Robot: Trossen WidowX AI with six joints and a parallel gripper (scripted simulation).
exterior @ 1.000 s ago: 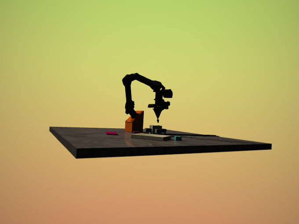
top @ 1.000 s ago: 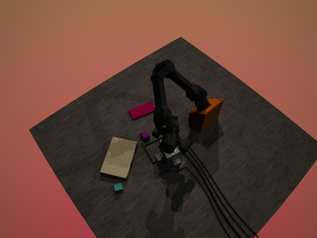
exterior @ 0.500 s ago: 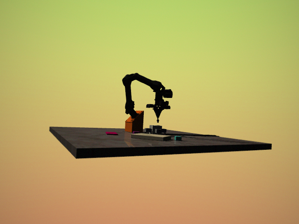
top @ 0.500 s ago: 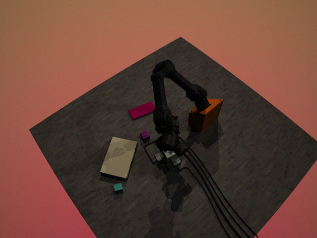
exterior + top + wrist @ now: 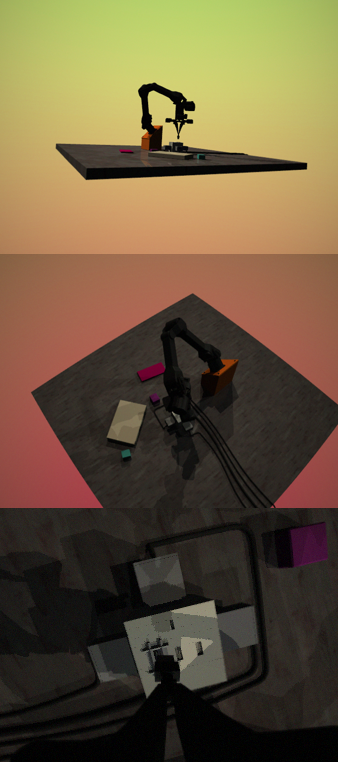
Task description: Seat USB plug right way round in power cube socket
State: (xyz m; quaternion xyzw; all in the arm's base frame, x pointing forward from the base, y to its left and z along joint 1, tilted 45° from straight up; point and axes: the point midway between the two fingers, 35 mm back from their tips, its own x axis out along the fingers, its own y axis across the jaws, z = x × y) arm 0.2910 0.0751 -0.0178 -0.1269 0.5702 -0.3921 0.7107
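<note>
Now: gripper tip 2 cm above the USB plug. Also, from my gripper tip: purple cube (19 cm to the right, 12 cm below, 3 cm ahead); then beige slab (22 cm ahead, 17 cm to the right, 12 cm below); then teal cube (32 cm ahead, 12 cm below, 3 cm to the right).
</note>
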